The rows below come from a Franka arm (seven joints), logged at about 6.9 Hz.
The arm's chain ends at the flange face. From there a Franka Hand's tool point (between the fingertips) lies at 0.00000 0.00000 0.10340 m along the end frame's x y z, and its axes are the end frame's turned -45 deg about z.
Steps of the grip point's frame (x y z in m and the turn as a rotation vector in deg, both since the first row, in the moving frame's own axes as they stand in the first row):
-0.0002 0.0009 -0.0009 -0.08 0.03 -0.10
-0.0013 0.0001 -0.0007 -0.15 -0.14 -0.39
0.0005 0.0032 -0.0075 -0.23 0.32 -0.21
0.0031 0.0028 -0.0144 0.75 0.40 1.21
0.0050 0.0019 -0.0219 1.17 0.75 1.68
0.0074 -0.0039 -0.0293 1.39 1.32 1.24
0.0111 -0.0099 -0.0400 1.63 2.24 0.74
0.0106 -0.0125 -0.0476 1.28 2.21 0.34
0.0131 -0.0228 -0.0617 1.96 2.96 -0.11
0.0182 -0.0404 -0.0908 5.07 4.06 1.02
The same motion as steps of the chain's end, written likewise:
0.0004 0.0007 -0.0009 -0.04 0.08 -0.10
-0.0009 0.0006 -0.0007 -0.21 0.01 -0.39
0.0019 0.0020 -0.0075 0.06 0.39 -0.21
0.0046 0.0013 -0.0144 0.81 -0.25 1.21
0.0054 0.0003 -0.0219 1.36 -0.30 1.68
0.0025 -0.0045 -0.0292 1.92 -0.05 1.24
0.0000 -0.0099 -0.0399 2.74 0.43 0.74
-0.0025 -0.0119 -0.0475 2.47 0.66 0.34
-0.0081 -0.0191 -0.0615 3.48 0.71 -0.11
-0.0145 -0.0298 -0.0901 6.46 -0.71 1.02

